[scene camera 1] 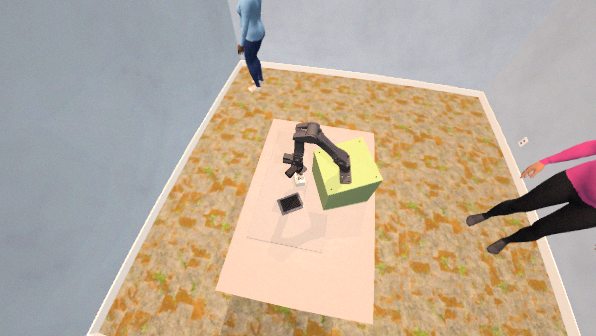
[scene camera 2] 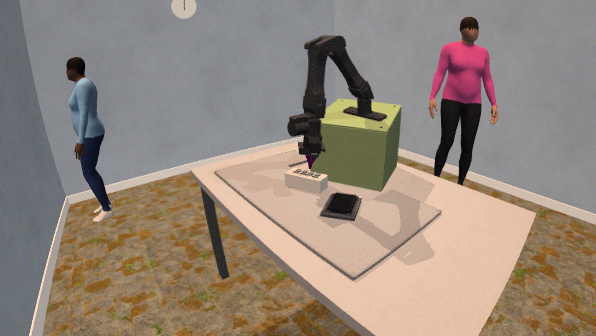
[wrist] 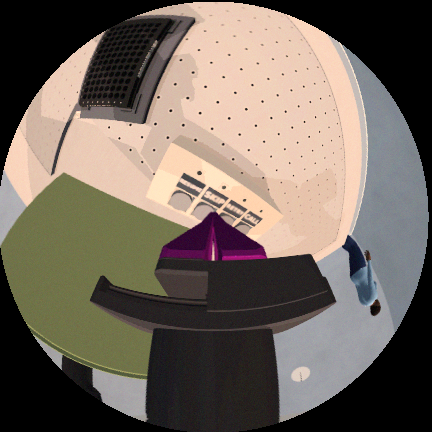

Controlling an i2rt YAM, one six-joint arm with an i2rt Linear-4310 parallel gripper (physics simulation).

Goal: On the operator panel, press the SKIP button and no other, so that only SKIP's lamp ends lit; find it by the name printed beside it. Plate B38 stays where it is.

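Frame: origin at the arm's base, x back, y right, z up, level; centimetres.
Seen in the pictures: gripper, fingertip midpoint: (scene camera 2: 309, 168) (wrist: 212, 217); arm's base, origin of the base link: (scene camera 1: 344, 169) (scene camera 2: 364, 114) (wrist: 77, 351).
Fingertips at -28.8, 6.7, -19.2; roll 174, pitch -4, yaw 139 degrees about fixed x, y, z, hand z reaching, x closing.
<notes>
Pixels of each thing's top centre, then the offset from my fingertips to it, as dx, dy, dz. Level surfaces: height alone.
- operator panel, middle of its top: (wrist: 222, 207) (scene camera 2: 306, 173) (scene camera 1: 298, 172) -0.4, +1.6, -2.6
- SKIP button, middle of its top: (wrist: 203, 213) +1.7, +0.6, -2.6
- Plate B38, middle of its top: (wrist: 114, 57) (scene camera 2: 342, 201) (scene camera 1: 290, 202) -4.6, -20.7, -5.6
- perforated board, its level: dz -8.2
- table, its level: dz -9.5
The operator panel (scene camera 1: 300, 183) (scene camera 2: 306, 182) (wrist: 167, 167) is a small cream box with a row of round grey buttons, labelled RESUME, SKIP, RETRY and CALL in the wrist view. The SKIP button (wrist: 203, 208) is second from the left, below its label, and partly hidden by the fingertips. The small lamp dots above the labels all look dark. My gripper (scene camera 2: 311, 168) (wrist: 212, 217) is shut and empty, its purple tips low over the button row, beside SKIP's right edge in the wrist view; contact cannot be told. Plate B38 (scene camera 1: 290, 203) (scene camera 2: 343, 203) (wrist: 122, 62) is black and sits in a dark holder; its print is unreadable.
A green block (scene camera 1: 350, 197) (scene camera 2: 352, 155) (wrist: 75, 260) carries the arm's base beside the panel. The perforated board (scene camera 2: 350, 250) (wrist: 280, 100) lies under panel and plate holder on the table (scene camera 1: 345, 290) (scene camera 2: 480, 235). Two people stand beyond the table.
</notes>
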